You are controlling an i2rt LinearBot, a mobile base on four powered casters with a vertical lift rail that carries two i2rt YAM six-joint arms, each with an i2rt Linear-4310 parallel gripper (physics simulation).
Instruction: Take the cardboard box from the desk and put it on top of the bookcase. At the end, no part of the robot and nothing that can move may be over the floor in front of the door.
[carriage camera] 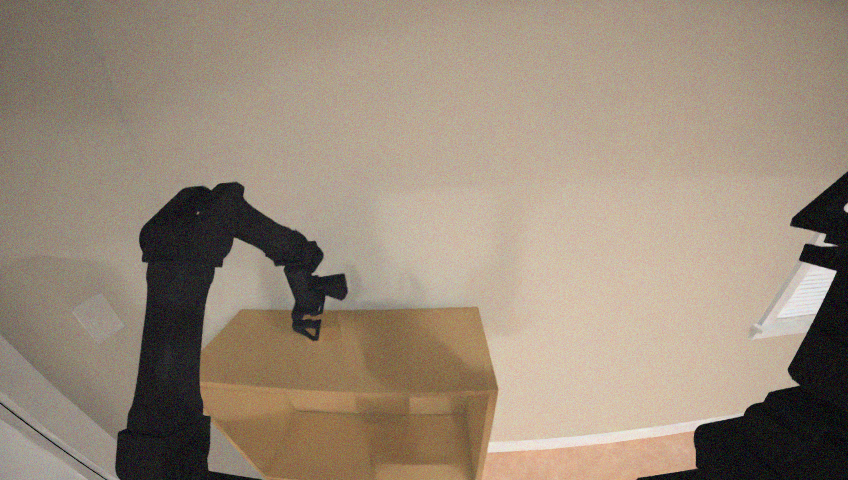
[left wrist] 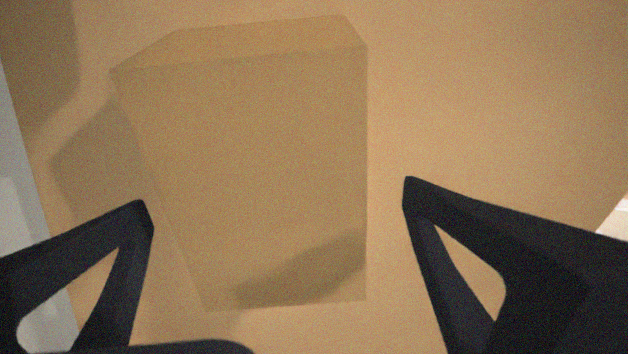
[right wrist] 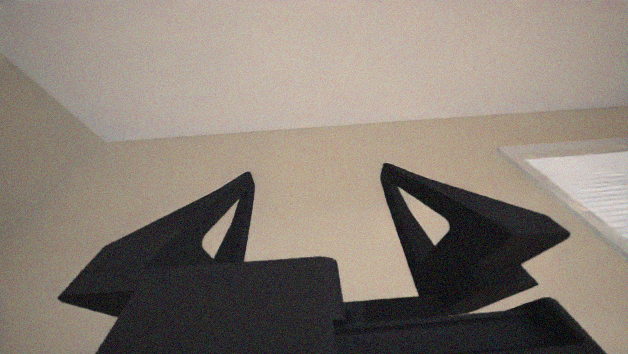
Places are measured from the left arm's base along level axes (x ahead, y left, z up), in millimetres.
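Where they show: left gripper, fingertip midpoint: (carriage camera: pixel 318 327) (left wrist: pixel 277 201); right gripper, fingertip midpoint: (right wrist: pixel 317 174).
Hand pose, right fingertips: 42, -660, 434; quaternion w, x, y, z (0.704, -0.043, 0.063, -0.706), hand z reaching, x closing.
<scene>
After its pixels a point has its place, as x, y, z.
The cardboard box (carriage camera: pixel 330 322) {414, -32, -36} (left wrist: pixel 260 160) {424, -18, -36} stands on the tan top of the bookcase (carriage camera: pixel 458 350) {361, -371, -86} (left wrist: pixel 480 100) {342, -32, -86}, towards the back left in the carriage view, where my left gripper partly hides it. My left gripper (carriage camera: pixel 306 330) {417, 11, -57} (left wrist: pixel 277 201) {417, 11, -57} points down at the box and is open. In the left wrist view its fingertips stand apart from the box's outline on either side, with a gap at each. My right gripper (carriage camera: pixel 798 239) (right wrist: pixel 317 174) {42, -661, 434} is open and empty, raised at the far right of the carriage view. The desk does not show.
A beige wall (carriage camera: pixel 595 267) {561, -820, 14} rises behind the bookcase. A window (carriage camera: pixel 804 291) {551, -1804, -158} (right wrist: pixel 590 180) {551, -1911, 716} with blinds is at the right. A white panel with a dark seam (carriage camera: pixel 35 437) {55, 535, -62} is at the lower left. Pinkish floor (carriage camera: pixel 595 463) {454, -1121, -1146} shows at the lower right of the bookcase.
</scene>
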